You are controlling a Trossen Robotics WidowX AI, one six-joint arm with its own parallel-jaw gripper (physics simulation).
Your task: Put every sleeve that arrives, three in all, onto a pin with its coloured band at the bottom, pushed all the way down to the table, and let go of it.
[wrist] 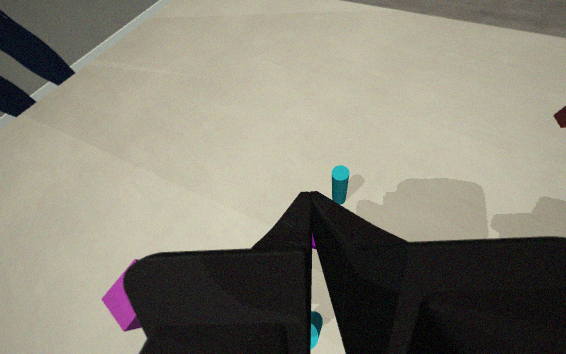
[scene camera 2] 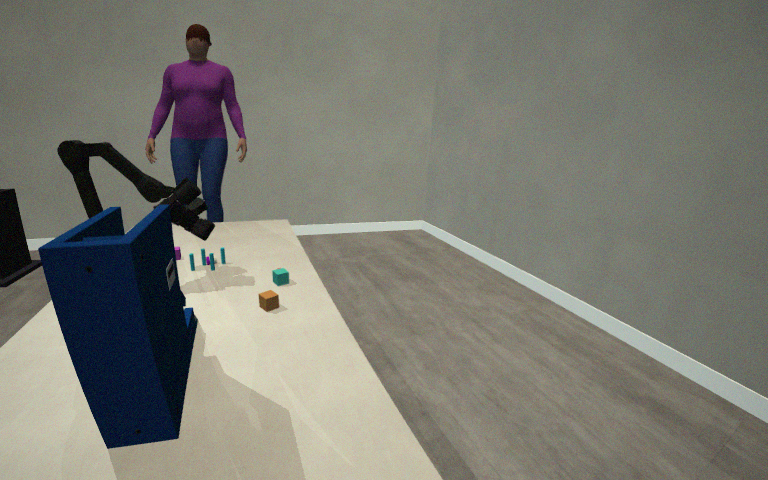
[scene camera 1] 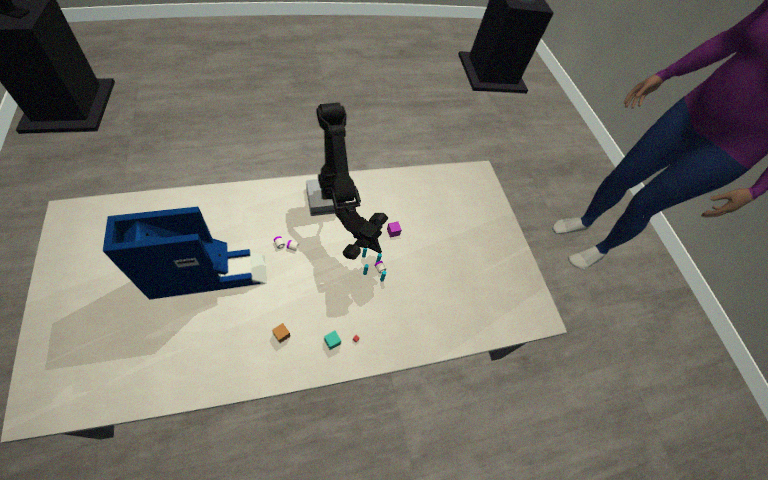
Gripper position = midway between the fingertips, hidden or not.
Observation:
My gripper [scene camera 1: 380, 252] is shut, holding nothing. Also in view: a magenta cube [wrist: 116, 300]. I also see a blue feeder box [scene camera 2: 117, 297] and a chute plate [scene camera 1: 243, 265].
My gripper also shows in the wrist view [wrist: 308, 200] and in scene camera 2 [scene camera 2: 207, 233]. The blue feeder box also shows in scene camera 1 [scene camera 1: 165, 253].

